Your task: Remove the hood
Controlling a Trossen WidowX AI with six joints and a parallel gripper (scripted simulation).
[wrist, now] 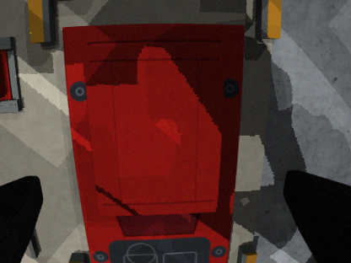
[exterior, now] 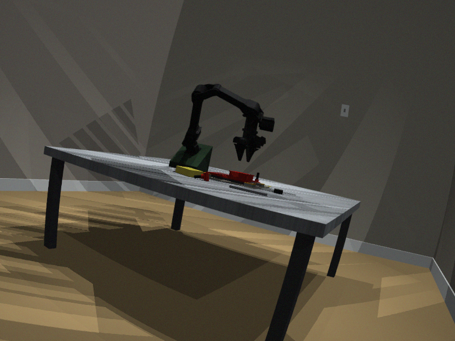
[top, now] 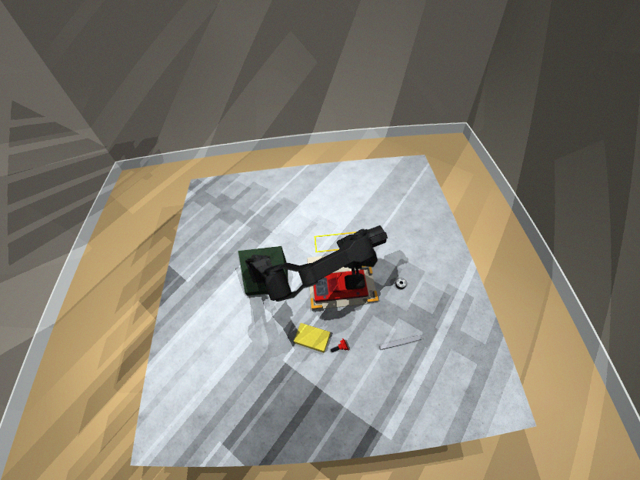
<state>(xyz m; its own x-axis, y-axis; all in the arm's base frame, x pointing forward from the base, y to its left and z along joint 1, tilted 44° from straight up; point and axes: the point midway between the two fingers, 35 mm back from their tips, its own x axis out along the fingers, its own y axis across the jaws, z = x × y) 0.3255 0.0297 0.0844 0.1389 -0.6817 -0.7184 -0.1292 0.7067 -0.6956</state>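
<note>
Right now the red hood is 6 cm below my gripper tip. From my gripper tip the other things lie so: yellow block (21 cm to the right, 13 cm behind, 9 cm below); grey bar (21 cm to the right, 18 cm ahead, 10 cm below); wheel (20 cm ahead, 9 cm below, 1 cm to the left).
</note>
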